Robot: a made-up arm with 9 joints.
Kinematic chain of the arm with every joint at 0, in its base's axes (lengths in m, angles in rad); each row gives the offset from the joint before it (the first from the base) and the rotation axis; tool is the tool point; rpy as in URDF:
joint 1: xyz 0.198 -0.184 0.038 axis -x
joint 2: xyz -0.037 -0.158 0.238 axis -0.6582 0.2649 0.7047
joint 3: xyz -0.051 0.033 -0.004 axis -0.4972 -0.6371 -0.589
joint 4: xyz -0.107 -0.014 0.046 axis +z
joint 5: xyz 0 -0.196 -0.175 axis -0.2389 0.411 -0.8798
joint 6: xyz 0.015 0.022 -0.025 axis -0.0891 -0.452 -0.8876
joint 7: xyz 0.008 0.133 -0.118 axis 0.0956 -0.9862 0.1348
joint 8: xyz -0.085 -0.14 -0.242 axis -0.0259 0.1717 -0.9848
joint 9: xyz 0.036 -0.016 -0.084 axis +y
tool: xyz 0.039 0 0.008 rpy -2.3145 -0.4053 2.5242
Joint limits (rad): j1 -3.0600..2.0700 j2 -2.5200..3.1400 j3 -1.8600..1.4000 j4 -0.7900..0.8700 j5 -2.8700..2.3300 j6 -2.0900..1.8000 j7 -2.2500..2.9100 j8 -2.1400..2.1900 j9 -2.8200..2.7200
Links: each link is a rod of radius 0.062 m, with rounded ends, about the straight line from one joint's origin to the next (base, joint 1, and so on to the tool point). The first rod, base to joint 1, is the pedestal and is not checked.
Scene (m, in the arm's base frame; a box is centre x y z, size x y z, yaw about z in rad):
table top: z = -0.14
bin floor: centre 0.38 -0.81 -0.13 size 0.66 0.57 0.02 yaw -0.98
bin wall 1: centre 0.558 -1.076 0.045 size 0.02 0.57 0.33 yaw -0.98
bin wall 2: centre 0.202 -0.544 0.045 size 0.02 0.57 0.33 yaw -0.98
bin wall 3: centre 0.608 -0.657 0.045 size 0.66 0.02 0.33 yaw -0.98
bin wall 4: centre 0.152 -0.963 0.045 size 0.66 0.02 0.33 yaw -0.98
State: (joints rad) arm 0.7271 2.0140 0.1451 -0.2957 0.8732 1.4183 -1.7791 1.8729 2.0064
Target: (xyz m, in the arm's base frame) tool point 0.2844 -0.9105 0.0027
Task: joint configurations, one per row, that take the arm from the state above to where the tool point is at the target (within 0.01 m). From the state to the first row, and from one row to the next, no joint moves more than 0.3 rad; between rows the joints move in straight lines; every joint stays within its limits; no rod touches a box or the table.
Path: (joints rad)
1: 0.4873 1.9272 0.0794 -0.3051 0.9155 1.4347 -1.6068 1.8614 1.9984
2: 0.2475 1.8405 0.0137 -0.3146 0.9578 1.4510 -1.4345 1.8499 1.9904
3: 0.0077 1.7537 -0.0520 -0.3240 1.0000 1.4674 -1.2622 1.8384 1.9824
4: -0.2321 1.6670 -0.1177 -0.3335 1.0423 1.4838 -1.0899 1.8269 1.9744

